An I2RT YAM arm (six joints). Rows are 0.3 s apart.
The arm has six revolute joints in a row. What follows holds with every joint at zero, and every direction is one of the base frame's. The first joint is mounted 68 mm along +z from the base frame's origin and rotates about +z. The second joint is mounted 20 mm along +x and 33.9 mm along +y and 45.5 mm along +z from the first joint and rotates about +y. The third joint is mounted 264 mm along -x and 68.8 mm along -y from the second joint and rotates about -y. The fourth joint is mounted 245 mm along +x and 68.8 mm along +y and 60 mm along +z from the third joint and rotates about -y. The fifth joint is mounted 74 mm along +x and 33.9 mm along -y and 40.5 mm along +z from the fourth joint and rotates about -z. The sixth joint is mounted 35.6 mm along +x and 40.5 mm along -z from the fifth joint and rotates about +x. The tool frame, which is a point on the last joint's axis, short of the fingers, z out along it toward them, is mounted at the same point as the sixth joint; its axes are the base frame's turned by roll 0, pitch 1.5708 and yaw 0 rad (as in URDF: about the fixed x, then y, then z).
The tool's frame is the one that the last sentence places.
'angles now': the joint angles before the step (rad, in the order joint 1, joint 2, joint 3, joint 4, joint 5, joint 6). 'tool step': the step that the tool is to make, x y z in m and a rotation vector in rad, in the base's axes. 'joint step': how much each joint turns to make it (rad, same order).
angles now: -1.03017, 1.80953, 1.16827, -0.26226, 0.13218, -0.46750
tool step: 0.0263, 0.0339, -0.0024, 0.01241, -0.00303, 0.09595
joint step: 0.10874, -0.04322, -0.06112, 0.00721, 0.00040, 0.01604
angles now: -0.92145, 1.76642, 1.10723, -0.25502, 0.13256, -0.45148
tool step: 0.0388, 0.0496, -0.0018, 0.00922, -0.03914, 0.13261
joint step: 0.17089, -0.04098, -0.06067, 0.03228, -0.00420, 0.05226
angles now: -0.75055, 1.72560, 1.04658, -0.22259, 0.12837, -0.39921
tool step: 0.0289, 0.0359, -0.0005, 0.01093, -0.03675, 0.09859
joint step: 0.12884, -0.00569, -0.01361, 0.02394, -0.00578, 0.04378
